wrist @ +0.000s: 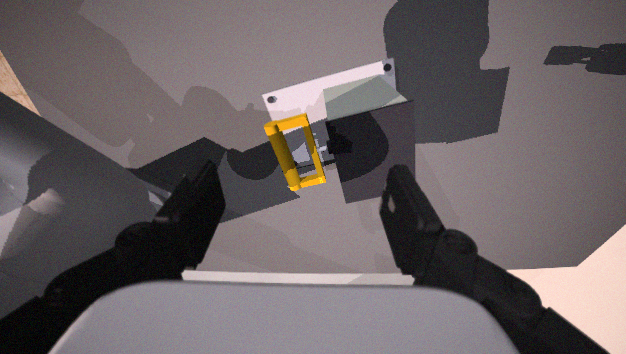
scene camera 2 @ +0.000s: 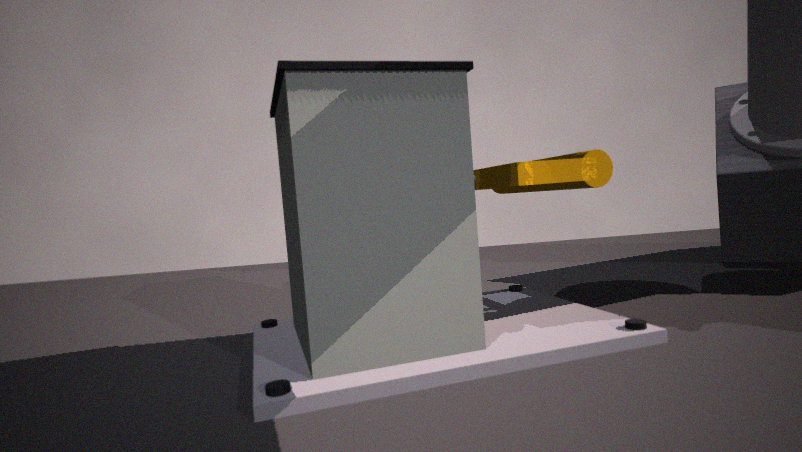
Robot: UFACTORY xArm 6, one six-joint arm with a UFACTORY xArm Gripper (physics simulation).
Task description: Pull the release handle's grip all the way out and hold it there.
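Note:
The yellow release handle is a rectangular loop with a round grip bar along its outer side. It sticks out sideways from a grey-green box with a dark lid. In the wrist view the loop lies left of the lid, and a short gap with a thin light stem shows between them. My gripper is open and empty. In the wrist view its fingers stand wide, left and right of the handle, which appears beyond them and apart from them. The gripper does not show in the scene view.
The box stands on a pale base plate with dark bolts at its corners. A dark robot base stands at the right of the scene view. Shadows fall across the table. Table edges show in the wrist view.

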